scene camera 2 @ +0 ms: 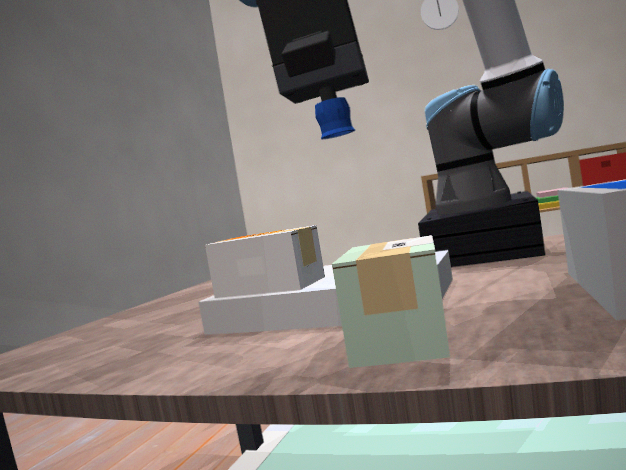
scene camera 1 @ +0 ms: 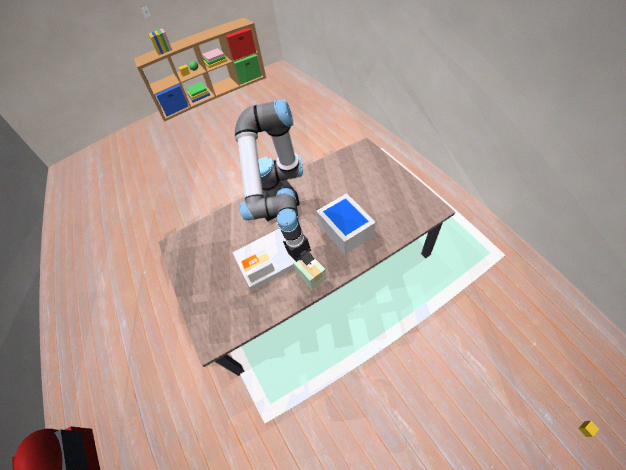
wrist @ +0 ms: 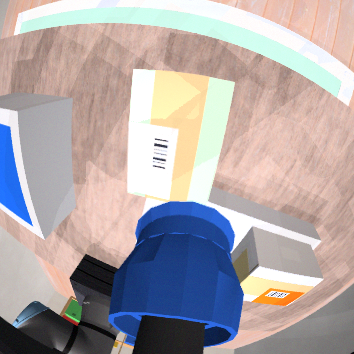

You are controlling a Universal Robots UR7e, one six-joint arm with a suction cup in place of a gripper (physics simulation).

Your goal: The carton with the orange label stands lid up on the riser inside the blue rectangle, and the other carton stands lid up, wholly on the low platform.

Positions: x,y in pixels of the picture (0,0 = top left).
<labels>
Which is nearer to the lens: the pale green carton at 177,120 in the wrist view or the low white platform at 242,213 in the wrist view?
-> The pale green carton.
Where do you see a pale green carton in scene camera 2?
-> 389,295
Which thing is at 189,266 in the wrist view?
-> My suction cup.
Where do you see my suction cup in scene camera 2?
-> At 333,115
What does the white riser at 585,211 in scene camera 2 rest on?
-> The table.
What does my suction cup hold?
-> Nothing.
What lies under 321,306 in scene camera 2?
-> A low white platform.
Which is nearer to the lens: the pale green carton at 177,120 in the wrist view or the white riser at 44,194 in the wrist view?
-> The pale green carton.
</labels>
